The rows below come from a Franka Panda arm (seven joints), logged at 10 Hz.
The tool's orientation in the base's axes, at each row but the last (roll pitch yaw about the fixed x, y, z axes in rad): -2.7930 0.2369 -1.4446; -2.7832 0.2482 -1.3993; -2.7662 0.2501 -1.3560; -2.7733 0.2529 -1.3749; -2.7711 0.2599 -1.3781; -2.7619 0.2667 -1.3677
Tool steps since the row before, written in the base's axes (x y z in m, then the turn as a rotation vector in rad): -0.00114 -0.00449 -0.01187 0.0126 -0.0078 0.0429; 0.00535 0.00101 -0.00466 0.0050 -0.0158 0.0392; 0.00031 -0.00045 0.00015 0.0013 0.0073 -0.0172; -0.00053 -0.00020 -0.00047 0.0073 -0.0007 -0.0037; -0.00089 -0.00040 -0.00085 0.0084 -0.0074 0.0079; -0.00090 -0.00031 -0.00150 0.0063 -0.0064 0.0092
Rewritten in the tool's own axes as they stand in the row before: 0.00698 0.00519 0.00931 -0.0010 -0.0258 -0.0373; 0.00107 -0.00351 0.00616 0.0063 -0.0168 -0.0386; 0.00045 -0.00029 -0.00018 -0.0024 0.0041 0.0181; 0.00021 0.00068 0.00020 0.0030 -0.0055 0.0054; 0.00043 0.00116 0.00037 0.0065 -0.0100 -0.0068; 0.00051 0.00140 0.00096 0.0048 -0.0086 -0.0083
